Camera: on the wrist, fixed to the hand. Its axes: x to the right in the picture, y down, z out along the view.
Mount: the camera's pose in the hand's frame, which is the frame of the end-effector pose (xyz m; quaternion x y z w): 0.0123 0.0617 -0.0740 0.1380 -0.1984 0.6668 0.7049
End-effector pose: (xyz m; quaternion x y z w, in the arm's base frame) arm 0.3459 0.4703 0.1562 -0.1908 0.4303 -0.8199 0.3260
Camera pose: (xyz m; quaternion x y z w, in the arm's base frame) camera 0.3160 0.4790 0.0642 0.0347 0.2527 -0.3821 0.8882
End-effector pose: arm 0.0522 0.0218 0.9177 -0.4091 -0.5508 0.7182 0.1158
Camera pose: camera 0.1148 0.0583 0.8531 0.4972 0.0393 -0.7407 0.4501
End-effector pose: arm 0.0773 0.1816 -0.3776 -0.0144 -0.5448 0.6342 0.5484
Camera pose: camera 0.0760 0.2524 -0.4441 0.1719 0.3957 -0.8908 0.1424
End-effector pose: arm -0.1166 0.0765 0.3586 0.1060 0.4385 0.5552 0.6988
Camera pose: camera -0.2128 0.0844 0.3478 0.5737 0.1764 0.7758 0.1947
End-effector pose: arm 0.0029 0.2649 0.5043 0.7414 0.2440 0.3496 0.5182
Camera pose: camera -0.0464 0.2968 0.5817 0.8262 -0.3770 0.4112 0.0783
